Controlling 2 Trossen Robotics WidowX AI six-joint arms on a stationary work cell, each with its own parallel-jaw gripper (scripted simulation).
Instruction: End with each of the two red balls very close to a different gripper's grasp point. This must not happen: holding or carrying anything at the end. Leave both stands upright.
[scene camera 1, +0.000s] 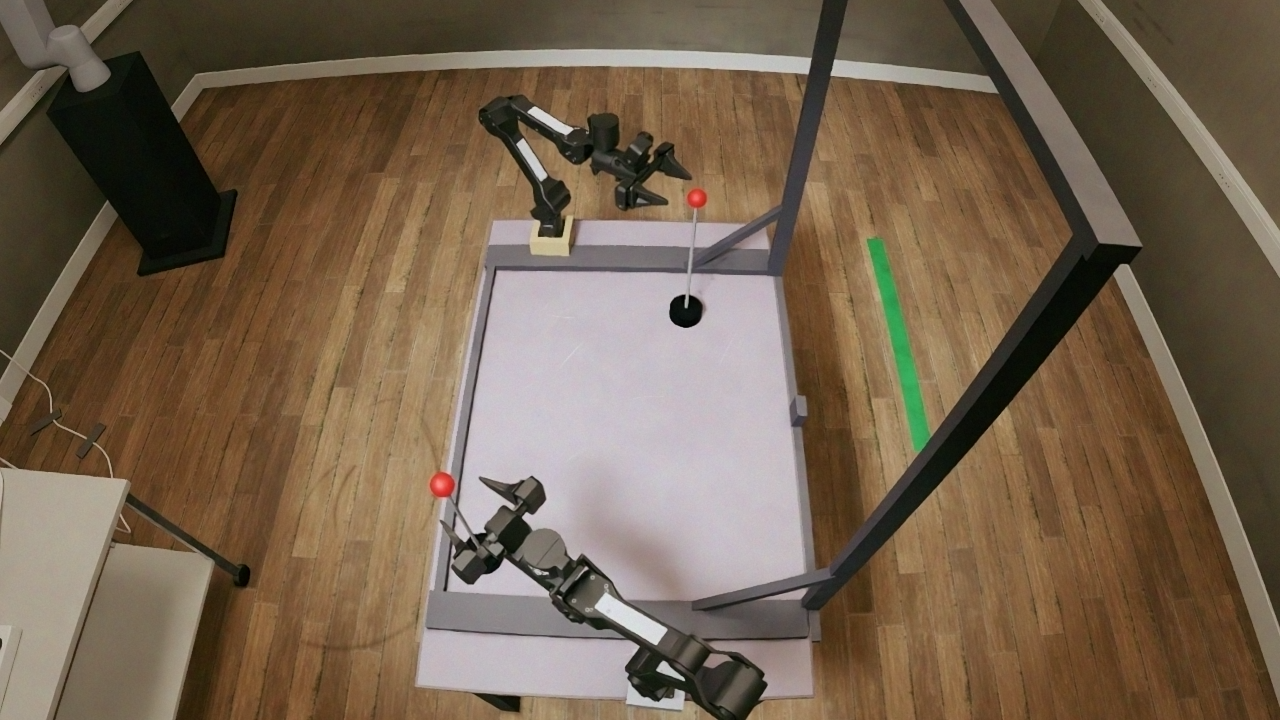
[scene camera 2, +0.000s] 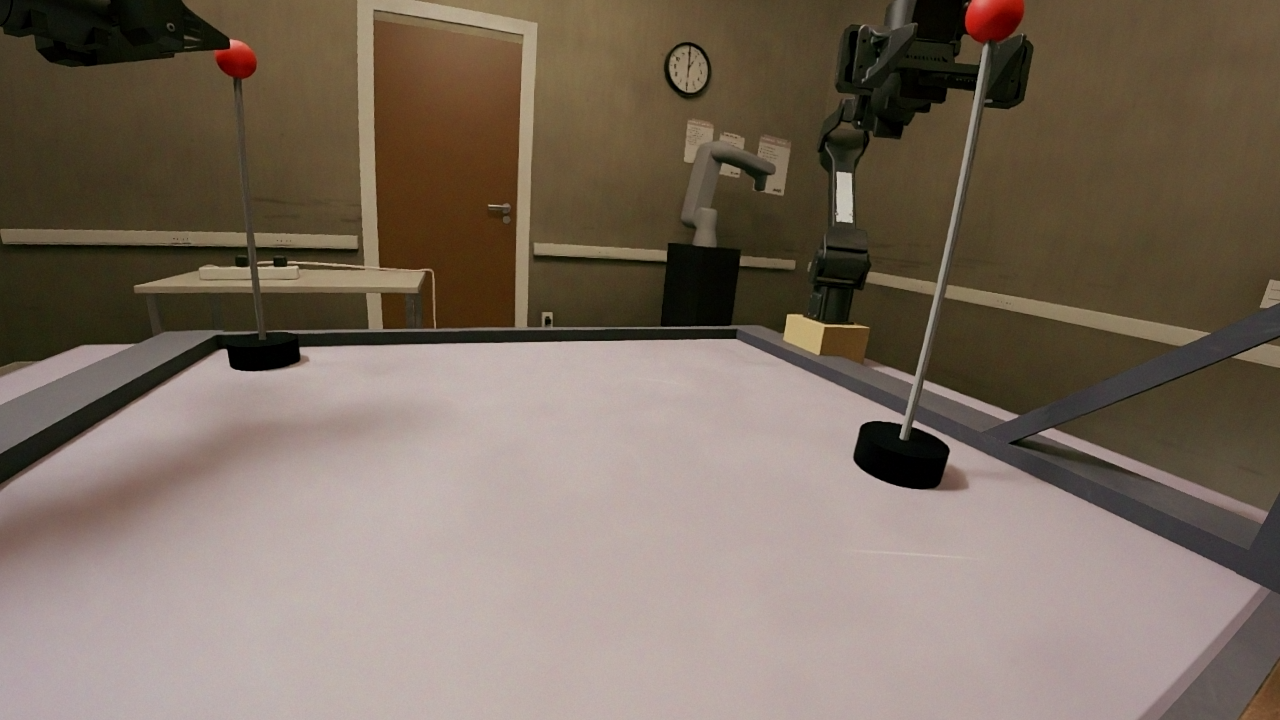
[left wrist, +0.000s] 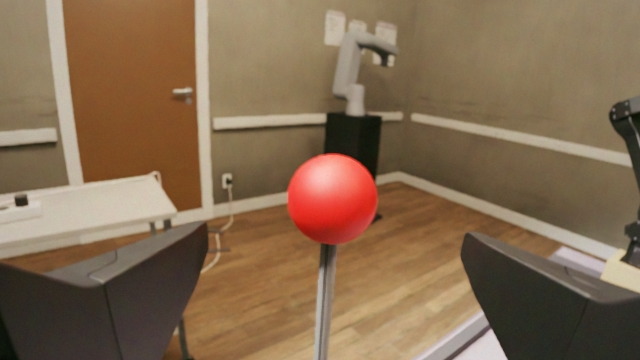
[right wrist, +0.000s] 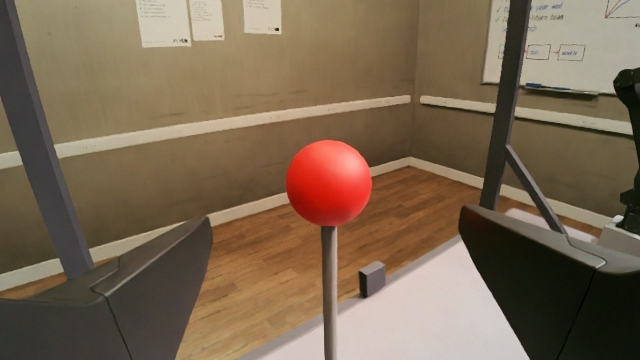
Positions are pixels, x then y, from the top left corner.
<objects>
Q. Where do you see my right gripper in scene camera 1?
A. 680, 190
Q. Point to a grey block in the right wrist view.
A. At 372, 277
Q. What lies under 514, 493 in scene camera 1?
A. My left gripper.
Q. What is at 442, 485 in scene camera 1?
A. A ball.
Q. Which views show my left gripper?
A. Scene camera 1, scene camera 2 and the left wrist view only.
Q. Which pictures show my right gripper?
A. Scene camera 1, scene camera 2 and the right wrist view only.
</objects>
